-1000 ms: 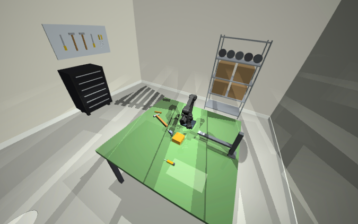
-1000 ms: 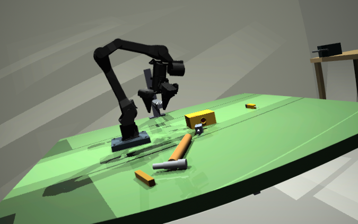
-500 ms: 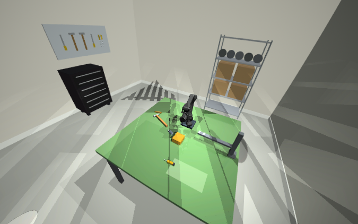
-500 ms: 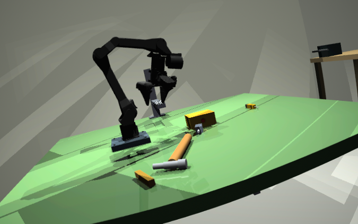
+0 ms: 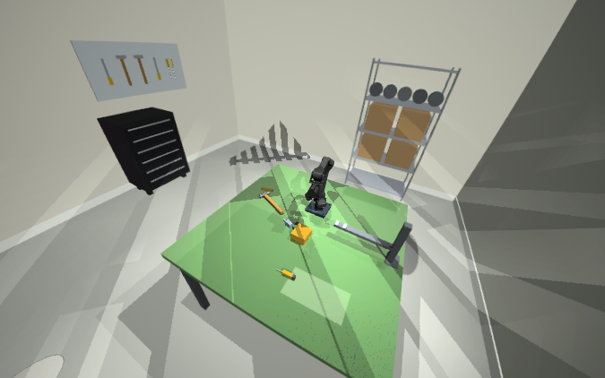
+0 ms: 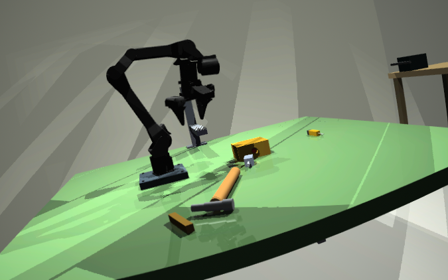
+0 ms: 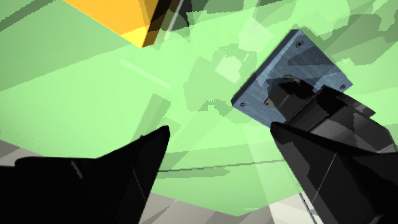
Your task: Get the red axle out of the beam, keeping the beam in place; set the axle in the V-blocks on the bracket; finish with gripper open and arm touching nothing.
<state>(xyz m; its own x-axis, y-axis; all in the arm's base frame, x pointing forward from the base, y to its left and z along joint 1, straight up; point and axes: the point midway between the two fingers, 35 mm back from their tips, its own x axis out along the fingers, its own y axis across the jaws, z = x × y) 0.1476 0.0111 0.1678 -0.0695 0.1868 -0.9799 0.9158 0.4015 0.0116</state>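
Right now the small grey block is 8 cm ahead of my gripper tip, 20 cm to the right of it and 14 cm below it. From my gripper tip the other things lie so: orange beam (16 cm ahead, 7 cm to the right, 13 cm below); small wooden block (24 cm behind, 49 cm to the right, 15 cm below); screwdriver (45 cm ahead, 8 cm to the right, 15 cm below).
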